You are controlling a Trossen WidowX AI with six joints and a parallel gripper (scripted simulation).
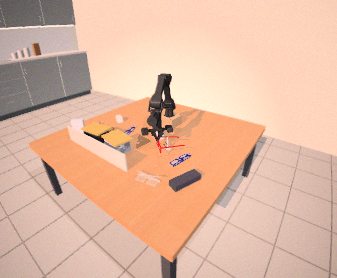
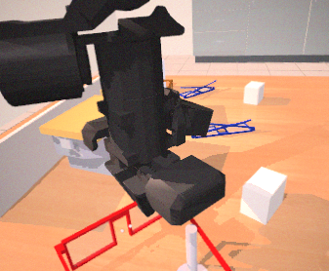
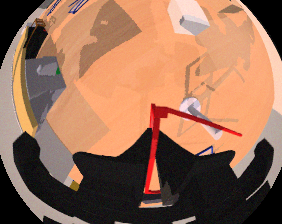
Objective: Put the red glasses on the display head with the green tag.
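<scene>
Right now my gripper tip is 60 mm past the thin white post, 40 mm above it and 30 mm to the right of it. Round my gripper tip: long white panel 290 mm ahead, 270 mm to the right, 10 mm below; grey display head 170 mm to the right, 150 mm ahead, 10 mm below; dark case 310 mm to the left, 120 mm ahead, 40 mm below.
</scene>
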